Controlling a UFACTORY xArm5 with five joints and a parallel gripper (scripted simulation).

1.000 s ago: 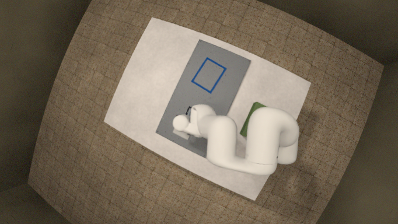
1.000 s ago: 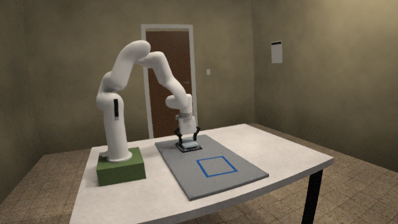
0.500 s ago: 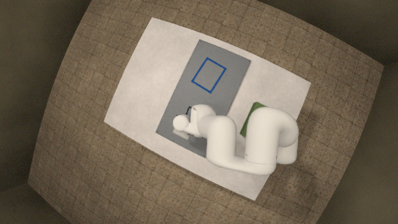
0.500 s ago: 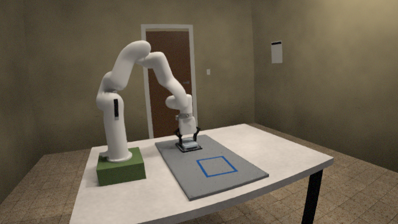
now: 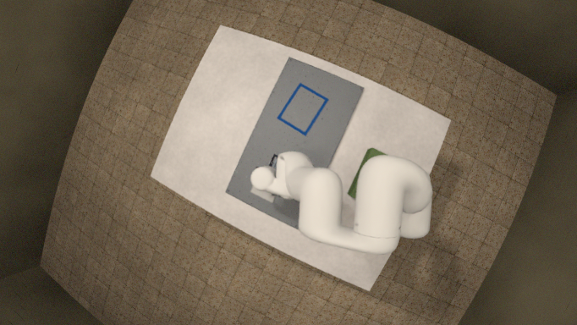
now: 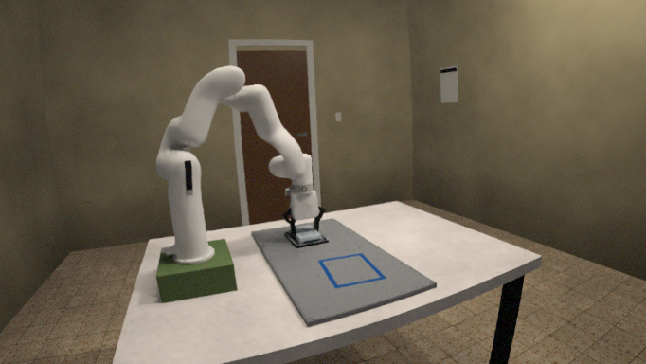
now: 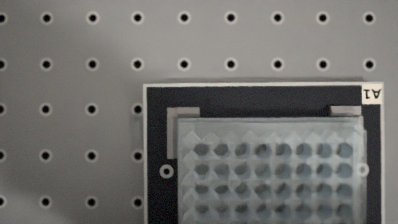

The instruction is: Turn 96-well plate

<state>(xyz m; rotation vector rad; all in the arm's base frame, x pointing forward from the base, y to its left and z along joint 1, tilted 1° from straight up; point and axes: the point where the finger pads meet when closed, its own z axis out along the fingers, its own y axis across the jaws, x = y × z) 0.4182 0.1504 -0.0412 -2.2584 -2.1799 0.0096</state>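
My gripper is now 10 mm above the 96-well plate. From my hand the other things lie so: plate nest: 30 mm below.
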